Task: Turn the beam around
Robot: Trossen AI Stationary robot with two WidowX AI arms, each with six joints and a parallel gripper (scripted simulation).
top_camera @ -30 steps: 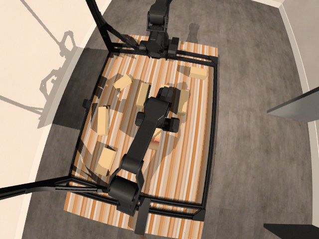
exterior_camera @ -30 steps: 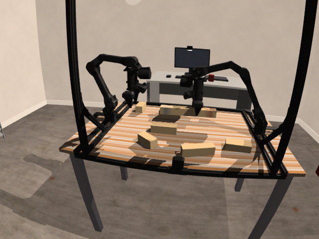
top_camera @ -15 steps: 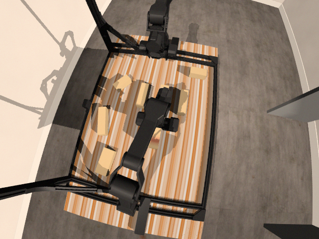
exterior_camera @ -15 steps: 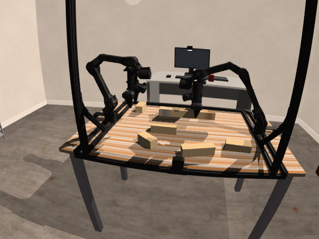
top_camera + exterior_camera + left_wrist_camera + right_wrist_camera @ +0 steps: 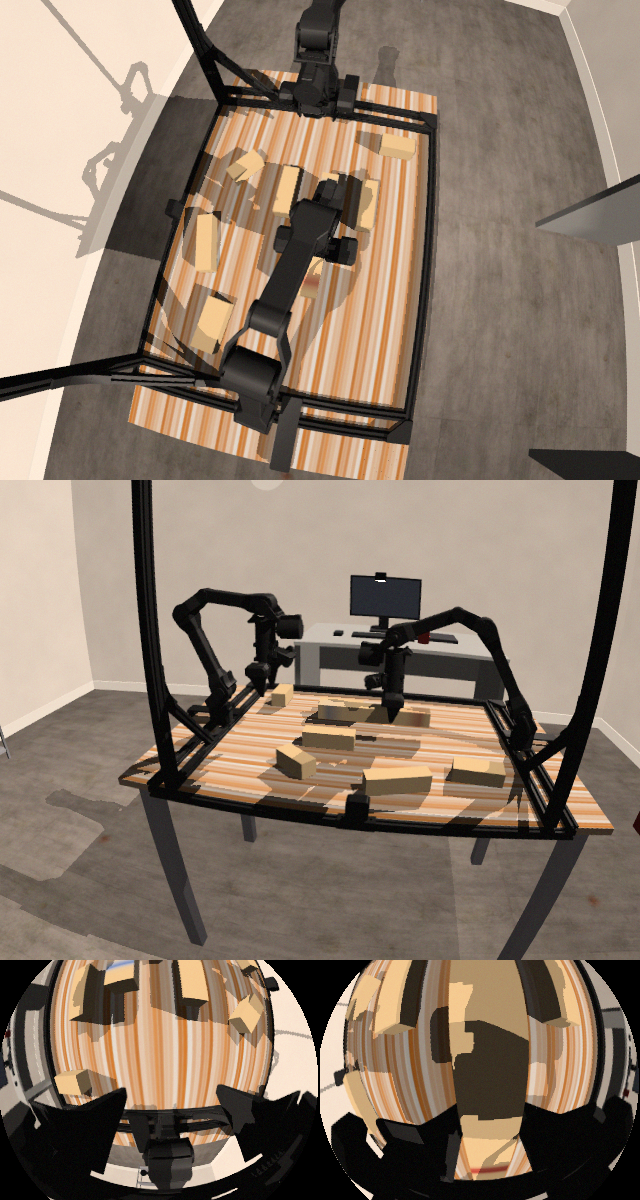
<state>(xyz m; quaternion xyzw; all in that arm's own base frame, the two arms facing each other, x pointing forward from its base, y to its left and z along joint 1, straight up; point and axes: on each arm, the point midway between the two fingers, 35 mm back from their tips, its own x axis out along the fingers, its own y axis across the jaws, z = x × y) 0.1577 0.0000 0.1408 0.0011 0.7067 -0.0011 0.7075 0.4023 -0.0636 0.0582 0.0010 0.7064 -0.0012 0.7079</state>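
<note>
The beam lies 5 cm to the left of my right hand and 2 cm below it.
</note>
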